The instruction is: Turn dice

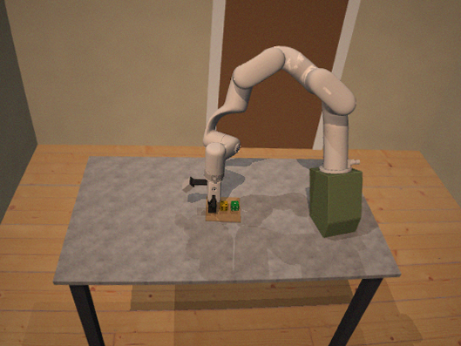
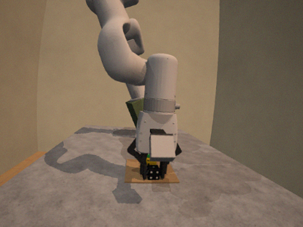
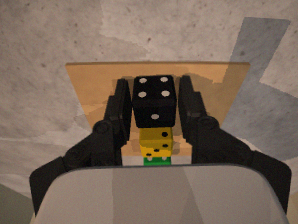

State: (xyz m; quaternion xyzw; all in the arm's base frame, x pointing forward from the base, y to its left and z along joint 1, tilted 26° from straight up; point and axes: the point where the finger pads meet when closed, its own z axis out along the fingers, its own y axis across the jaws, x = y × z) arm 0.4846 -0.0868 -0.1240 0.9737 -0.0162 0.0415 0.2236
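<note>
My gripper is now 1 cm above the black die. Also, from my hand: tan mat (5 cm behind, 2 cm below); then green die (9 cm behind, 1 cm below); then yellow die (5 cm behind, 1 cm below).
</note>
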